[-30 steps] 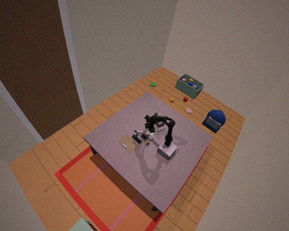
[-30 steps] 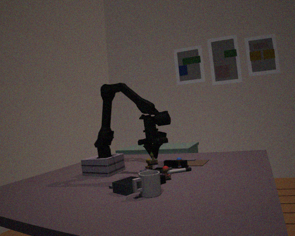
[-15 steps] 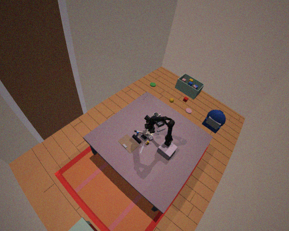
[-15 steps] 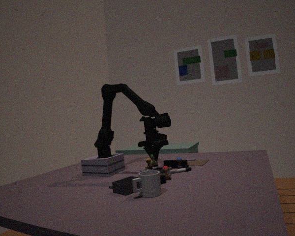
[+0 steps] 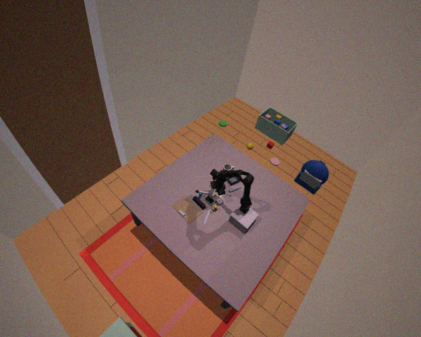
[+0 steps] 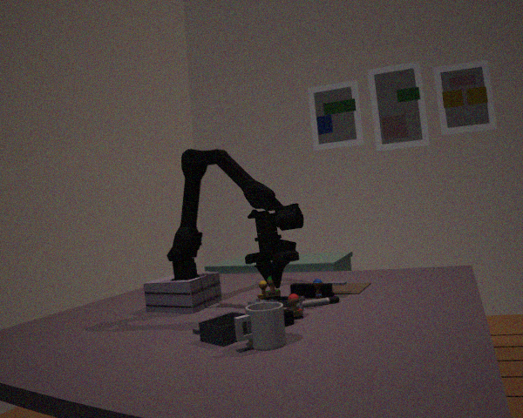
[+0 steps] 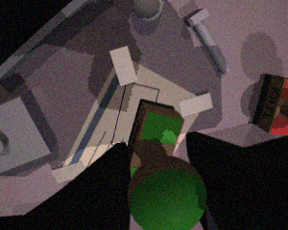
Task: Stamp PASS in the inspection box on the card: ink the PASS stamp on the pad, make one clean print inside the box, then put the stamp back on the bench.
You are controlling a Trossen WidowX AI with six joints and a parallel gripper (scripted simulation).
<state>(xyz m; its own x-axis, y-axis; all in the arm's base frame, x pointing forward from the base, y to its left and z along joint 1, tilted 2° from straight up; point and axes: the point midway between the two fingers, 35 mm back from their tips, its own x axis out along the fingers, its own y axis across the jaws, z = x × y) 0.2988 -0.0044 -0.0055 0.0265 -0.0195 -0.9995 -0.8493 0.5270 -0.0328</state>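
My gripper tip is now 2 cm past the card, 2 cm to the left of it and 7 cm above it. The rest, counted from my gripper tip: red-knobbed stamp (8 cm ahead, 6 cm to the right, 5 cm below); green-knobbed PASS stamp (1 cm behind, 1 cm to the right, 1 cm below); dark ink pad (1 cm behind, 10 cm to the left, 6 cm below).
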